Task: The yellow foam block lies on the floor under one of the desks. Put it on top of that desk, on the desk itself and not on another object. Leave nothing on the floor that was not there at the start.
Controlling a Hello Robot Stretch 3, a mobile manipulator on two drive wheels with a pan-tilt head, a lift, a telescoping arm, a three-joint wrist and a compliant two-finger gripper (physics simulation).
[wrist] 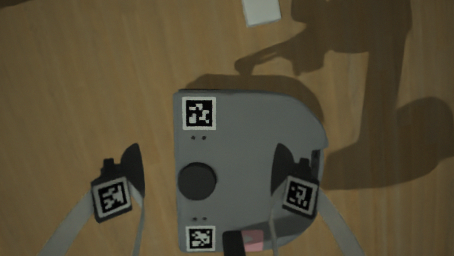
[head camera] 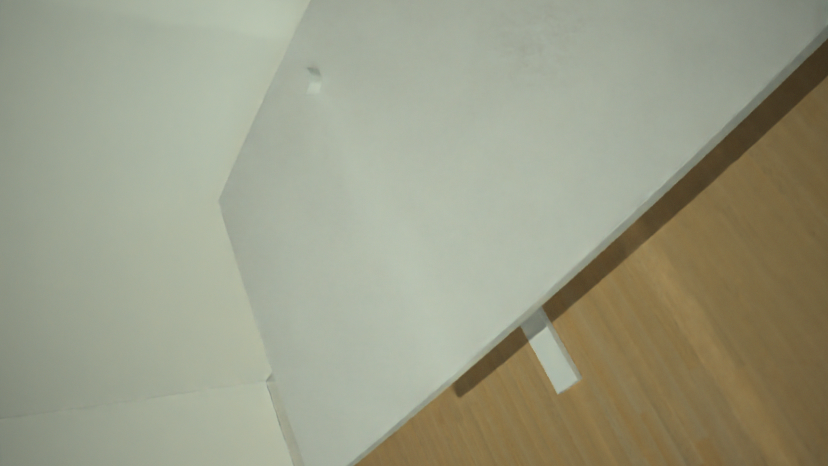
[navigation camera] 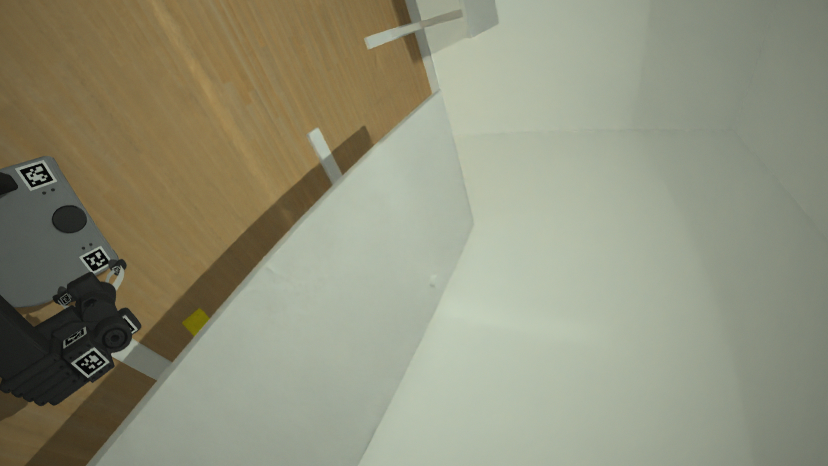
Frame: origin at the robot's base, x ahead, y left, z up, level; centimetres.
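Where they show: robot's base, link origin: [navigation camera: 69, 217].
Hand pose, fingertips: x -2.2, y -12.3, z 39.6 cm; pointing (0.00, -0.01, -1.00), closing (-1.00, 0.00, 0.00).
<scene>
Each offset is from my fingertips to the top centre of the thing. "spot": to the spot under its first point. Level surfaces: height alone.
The yellow foam block @(dz -35.1, dx +15.7, dy -42.7 cm) [navigation camera: 195, 321] lies on the floor in the desk's shadow, partly hidden by the front edge of the desk in the navigation view. It does not show in the head or wrist views. The light grey desk @(dz +32.4 cm) [head camera: 451, 173] [navigation camera: 347, 260] stands against the wall. My gripper [wrist: 209, 161] [navigation camera: 91, 283] is open, with its fingers wide apart and nothing between them. It hangs above my own base, on the room side of the desk, apart from the block.
White desk feet @(spot: dz -37.1, dx +109.7, dy -0.4 cm) [head camera: 553, 356] [navigation camera: 324, 153] [wrist: 262, 11] reach out over the wooden floor. A small white object @(dz +34.8, dx +85.2, dy -57.1 cm) [head camera: 313, 81] [navigation camera: 432, 280] is at the desk's back edge. Another foot [navigation camera: 385, 38] shows beyond the desk. My grey base [navigation camera: 40, 243] [wrist: 250, 130] stands below the gripper.
</scene>
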